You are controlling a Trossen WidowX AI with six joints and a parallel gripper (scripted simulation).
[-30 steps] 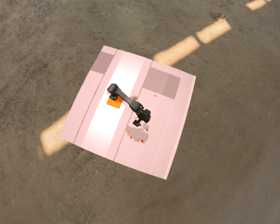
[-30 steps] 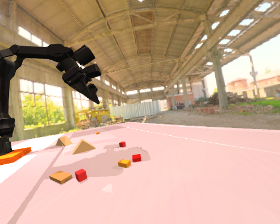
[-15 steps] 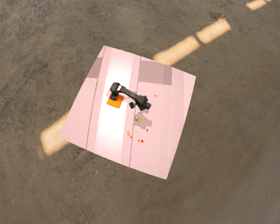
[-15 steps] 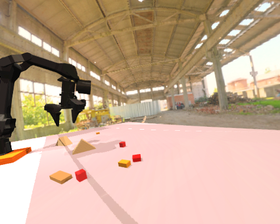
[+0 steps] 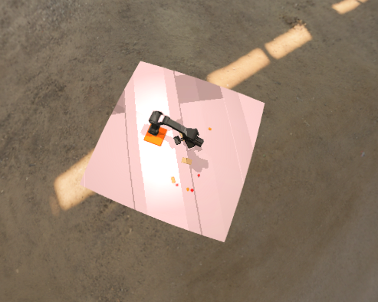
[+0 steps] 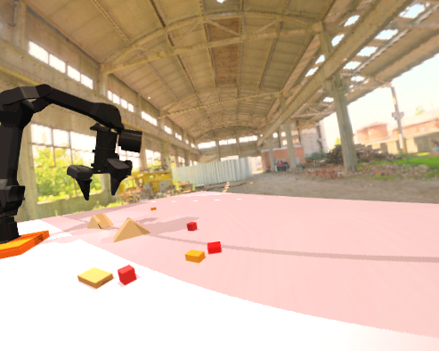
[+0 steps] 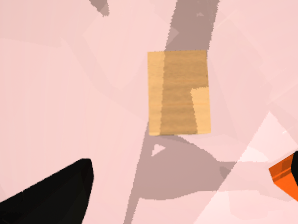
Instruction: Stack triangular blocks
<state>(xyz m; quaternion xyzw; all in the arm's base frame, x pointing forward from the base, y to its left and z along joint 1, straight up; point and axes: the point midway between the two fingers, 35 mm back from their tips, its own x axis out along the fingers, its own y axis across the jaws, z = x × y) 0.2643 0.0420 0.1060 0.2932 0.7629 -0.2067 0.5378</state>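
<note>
Now: the triangular block 9 cm ahead of my gripper tip, 16 cm to the right of it and 7 cm below it. The rest, counted from my gripper tip: brown flat tile (6 cm ahead, 35 cm to the right, 9 cm below).
</note>
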